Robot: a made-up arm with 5 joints.
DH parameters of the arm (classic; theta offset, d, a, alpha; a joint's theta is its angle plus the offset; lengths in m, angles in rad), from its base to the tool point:
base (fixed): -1.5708 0.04 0 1.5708
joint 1: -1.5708 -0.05 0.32 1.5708
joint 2: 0 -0.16 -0.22 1.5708
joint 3: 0 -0.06 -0.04 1.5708
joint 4: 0 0.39 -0.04 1.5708
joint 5: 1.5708 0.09 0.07 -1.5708
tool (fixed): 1.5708 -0.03 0 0
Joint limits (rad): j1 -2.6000..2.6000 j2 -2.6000..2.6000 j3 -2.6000..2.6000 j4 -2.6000..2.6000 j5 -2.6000..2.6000
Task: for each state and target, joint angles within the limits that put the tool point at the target. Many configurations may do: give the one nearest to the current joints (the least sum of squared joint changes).
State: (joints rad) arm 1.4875 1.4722 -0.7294 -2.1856 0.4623
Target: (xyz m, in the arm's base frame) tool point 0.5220 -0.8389 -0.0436
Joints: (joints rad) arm 1.0044 2.2645 -0.9066 -2.1886 0.5055
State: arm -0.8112 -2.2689 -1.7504 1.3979 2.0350
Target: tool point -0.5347 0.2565 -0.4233
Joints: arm -0.6731 -1.6025 -1.8616 1.4672 2.1632
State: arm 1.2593 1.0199 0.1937 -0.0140 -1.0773
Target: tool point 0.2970 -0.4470 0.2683
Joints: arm 0.5456 1.1352 -0.2979 -0.0960 -1.5452
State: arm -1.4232 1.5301 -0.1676 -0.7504 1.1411
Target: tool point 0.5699 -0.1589 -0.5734
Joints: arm -0.7588 1.7266 -0.3151 -0.7662 1.0567
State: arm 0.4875 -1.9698 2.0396 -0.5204 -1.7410
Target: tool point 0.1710 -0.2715 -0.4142
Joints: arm 0.1274 -1.4668 1.6011 -0.5419 -1.6324
